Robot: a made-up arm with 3 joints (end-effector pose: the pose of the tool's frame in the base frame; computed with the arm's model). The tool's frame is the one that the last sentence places. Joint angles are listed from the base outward.
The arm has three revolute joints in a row. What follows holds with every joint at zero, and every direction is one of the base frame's. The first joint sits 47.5 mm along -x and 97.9 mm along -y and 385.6 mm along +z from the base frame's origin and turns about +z. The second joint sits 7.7 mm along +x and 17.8 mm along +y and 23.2 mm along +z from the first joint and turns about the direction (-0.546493, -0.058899, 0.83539). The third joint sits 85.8 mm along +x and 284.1 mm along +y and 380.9 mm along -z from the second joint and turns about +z. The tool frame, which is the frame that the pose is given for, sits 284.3 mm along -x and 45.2 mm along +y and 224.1 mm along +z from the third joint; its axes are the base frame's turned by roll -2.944, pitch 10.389 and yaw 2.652 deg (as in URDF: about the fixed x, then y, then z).
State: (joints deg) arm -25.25 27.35 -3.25
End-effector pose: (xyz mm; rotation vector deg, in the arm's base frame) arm -221.4 216.8 173.4 -17.49 12.05 -3.89
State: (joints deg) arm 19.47 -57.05 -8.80
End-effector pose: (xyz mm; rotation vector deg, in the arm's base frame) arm -28.1 360.3 484.5 29.55 20.65 -31.41
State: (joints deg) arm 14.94 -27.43 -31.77
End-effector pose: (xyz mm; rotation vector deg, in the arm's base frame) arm -112.8 431.0 384.0 13.96 18.07 -35.26
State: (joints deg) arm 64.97 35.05 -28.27
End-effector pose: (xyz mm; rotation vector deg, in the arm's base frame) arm -431.5 -267.7 119.6 -21.29 -8.46 66.52
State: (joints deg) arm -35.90 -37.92 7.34
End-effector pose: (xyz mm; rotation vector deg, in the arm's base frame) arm 188.1 232.1 384.0 22.93 4.60 -54.97
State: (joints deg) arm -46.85 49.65 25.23
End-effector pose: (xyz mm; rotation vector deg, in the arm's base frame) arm -231.8 45.9 202.4 -27.95 23.54 21.45
